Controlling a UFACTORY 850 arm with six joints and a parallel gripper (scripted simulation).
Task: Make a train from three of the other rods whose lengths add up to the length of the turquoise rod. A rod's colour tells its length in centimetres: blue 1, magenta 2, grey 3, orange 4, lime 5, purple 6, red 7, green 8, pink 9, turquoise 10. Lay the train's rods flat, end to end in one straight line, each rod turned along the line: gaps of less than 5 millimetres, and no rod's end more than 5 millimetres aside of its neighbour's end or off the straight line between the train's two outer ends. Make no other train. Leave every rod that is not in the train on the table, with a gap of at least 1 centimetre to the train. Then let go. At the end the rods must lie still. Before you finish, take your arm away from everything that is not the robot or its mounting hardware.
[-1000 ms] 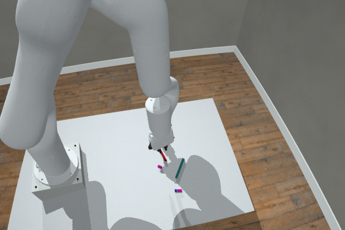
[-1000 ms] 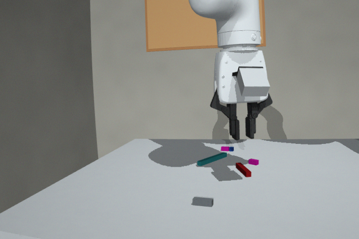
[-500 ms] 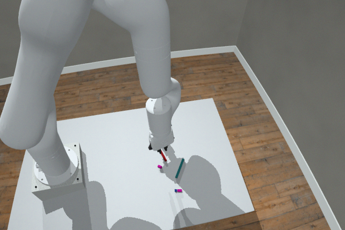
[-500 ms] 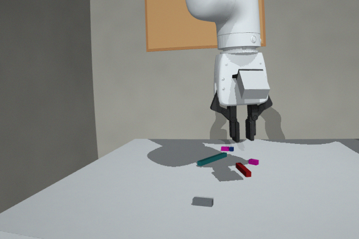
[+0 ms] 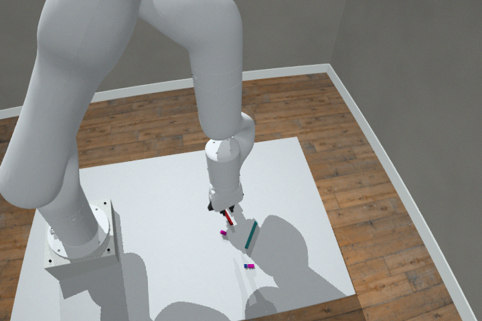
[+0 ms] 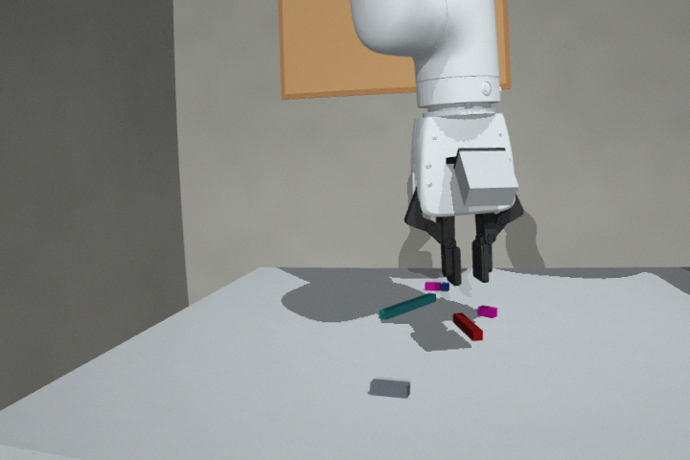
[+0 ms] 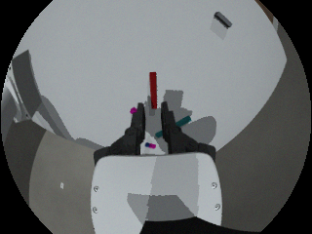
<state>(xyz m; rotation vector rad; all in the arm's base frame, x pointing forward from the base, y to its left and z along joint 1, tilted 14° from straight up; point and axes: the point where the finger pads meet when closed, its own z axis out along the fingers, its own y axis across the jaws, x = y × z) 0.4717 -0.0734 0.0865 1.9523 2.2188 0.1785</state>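
My hand is 70 mm above the red rod. Round my hand: turquoise rod: 90 mm to the right, 70 mm below, 50 mm ahead; then grey rod: 160 mm to the left, 90 mm ahead, 70 mm below; then blue rod: 190 mm to the right, 70 mm below.
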